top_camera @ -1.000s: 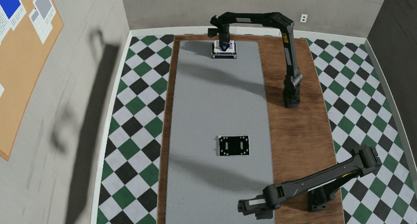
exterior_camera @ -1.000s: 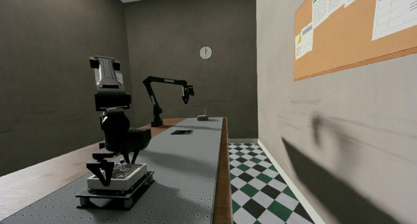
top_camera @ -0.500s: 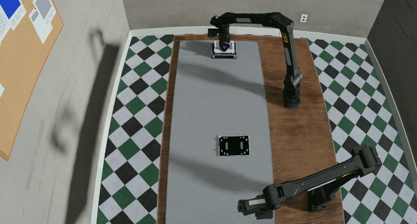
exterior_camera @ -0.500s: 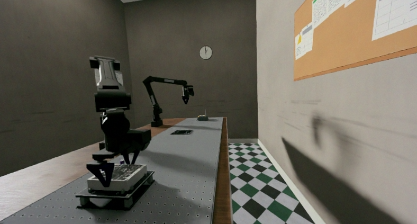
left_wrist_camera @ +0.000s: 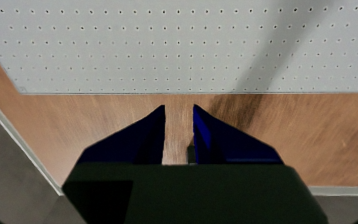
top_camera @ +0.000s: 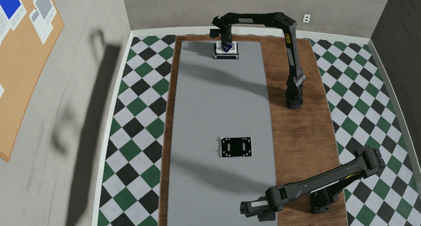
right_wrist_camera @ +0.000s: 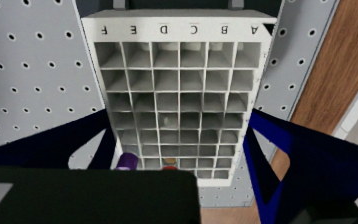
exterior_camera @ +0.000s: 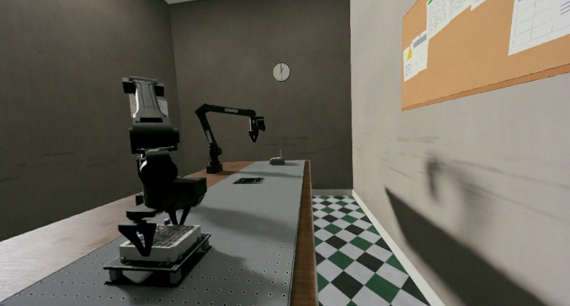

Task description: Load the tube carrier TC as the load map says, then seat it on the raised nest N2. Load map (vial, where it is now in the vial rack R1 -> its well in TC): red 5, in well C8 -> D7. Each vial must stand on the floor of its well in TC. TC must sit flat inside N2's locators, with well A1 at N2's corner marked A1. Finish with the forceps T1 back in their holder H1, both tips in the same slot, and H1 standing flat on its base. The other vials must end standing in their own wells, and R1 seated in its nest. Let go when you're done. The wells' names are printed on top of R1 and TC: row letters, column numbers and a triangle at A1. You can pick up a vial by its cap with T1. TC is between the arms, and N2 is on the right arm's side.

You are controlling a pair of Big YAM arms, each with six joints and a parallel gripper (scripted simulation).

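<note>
My right gripper is now right at the white well rack. From my right hand the other things lie so: black raised nest (2 cm below).
</note>
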